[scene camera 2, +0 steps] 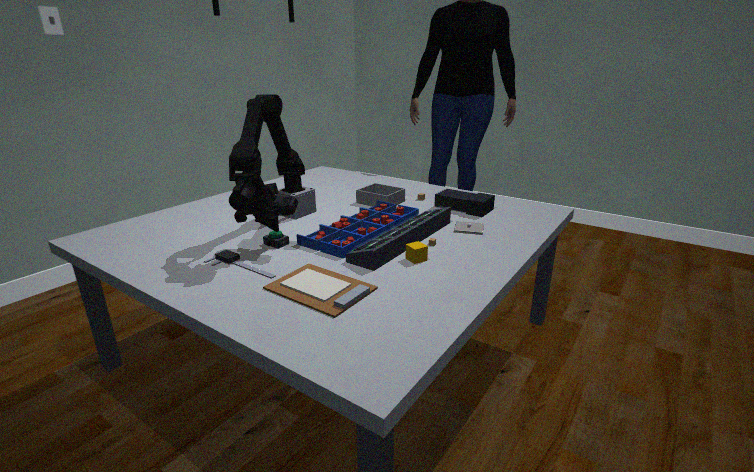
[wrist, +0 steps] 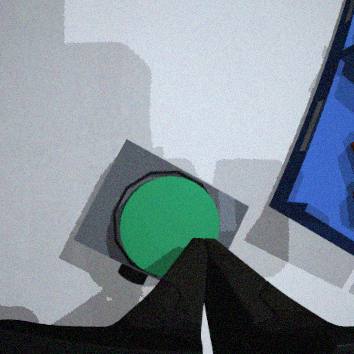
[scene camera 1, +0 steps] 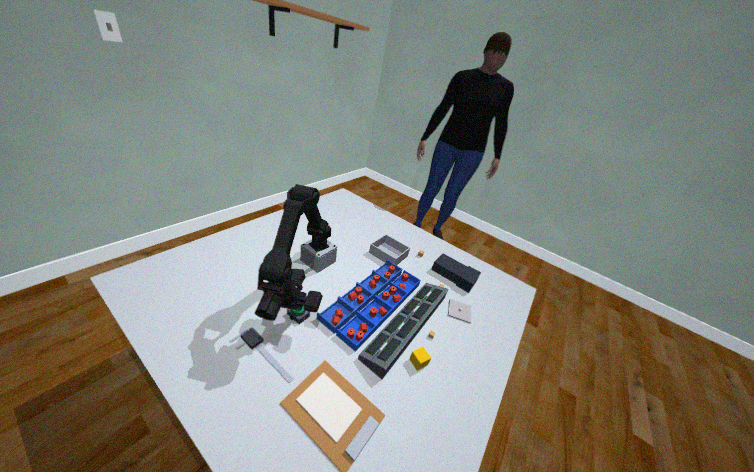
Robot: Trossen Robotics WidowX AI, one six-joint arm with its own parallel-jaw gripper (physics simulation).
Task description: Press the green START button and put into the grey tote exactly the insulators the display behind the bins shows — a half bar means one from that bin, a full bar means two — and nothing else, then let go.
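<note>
The green START button (scene camera 1: 298, 310) (scene camera 2: 276, 234) (wrist: 165, 220) sits on a small dark base. My gripper (scene camera 2: 277, 228) (wrist: 201, 248) is shut and empty, its tips over the lower right edge of the green cap in the wrist view; whether they touch it I cannot tell. Blue bins (scene camera 1: 335, 332) (scene camera 2: 322, 246) (wrist: 312, 224) hold red insulators (scene camera 1: 351, 332) in two rows of compartments. The dark display (scene camera 1: 381, 366) (scene camera 2: 397, 244) runs along behind the bins; its bars are too small to read. The grey tote (scene camera 1: 381, 254) (scene camera 2: 383, 196) stands past the bins' far end, with no insulator visible in it.
A caliper (scene camera 1: 273, 361) (scene camera 2: 253, 269) and a clipboard (scene camera 1: 300, 407) (scene camera 2: 278, 288) lie near the button side. A yellow cube (scene camera 1: 420, 358) (scene camera 2: 416, 252), small wooden cubes, a pale plate (scene camera 1: 459, 316) and a dark box (scene camera 1: 455, 271) (scene camera 2: 464, 202) lie beyond the display. A person stands behind the table.
</note>
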